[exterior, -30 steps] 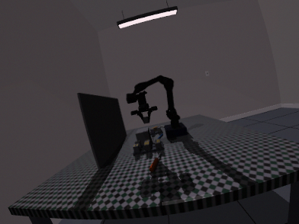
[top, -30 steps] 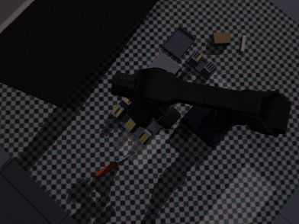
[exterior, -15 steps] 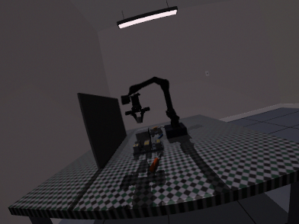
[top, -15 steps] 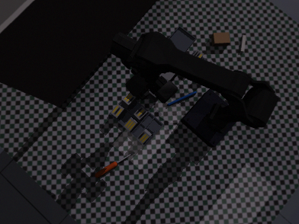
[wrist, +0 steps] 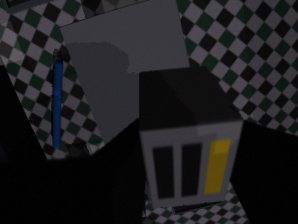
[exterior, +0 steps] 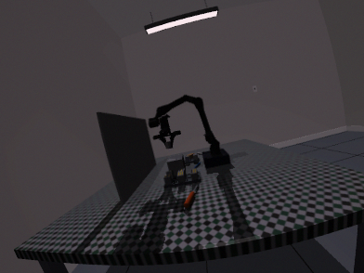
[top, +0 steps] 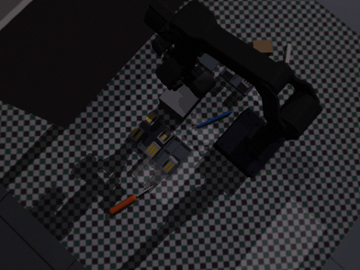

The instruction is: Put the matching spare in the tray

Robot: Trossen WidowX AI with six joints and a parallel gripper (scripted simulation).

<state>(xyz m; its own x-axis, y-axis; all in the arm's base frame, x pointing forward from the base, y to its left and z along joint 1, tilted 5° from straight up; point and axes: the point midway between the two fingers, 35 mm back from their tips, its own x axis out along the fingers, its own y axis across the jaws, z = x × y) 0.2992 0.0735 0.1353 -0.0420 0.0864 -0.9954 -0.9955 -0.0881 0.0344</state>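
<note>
My gripper tip is now 70 mm short of the dark grey tray, 200 mm to the left of it and 180 mm above it. The rest, counted from my gripper tip: blue pen (140 mm behind, 50 mm to the right, 170 mm below); mounted unit (20 mm behind, 130 mm below); dark spare block (30 mm above).
</note>
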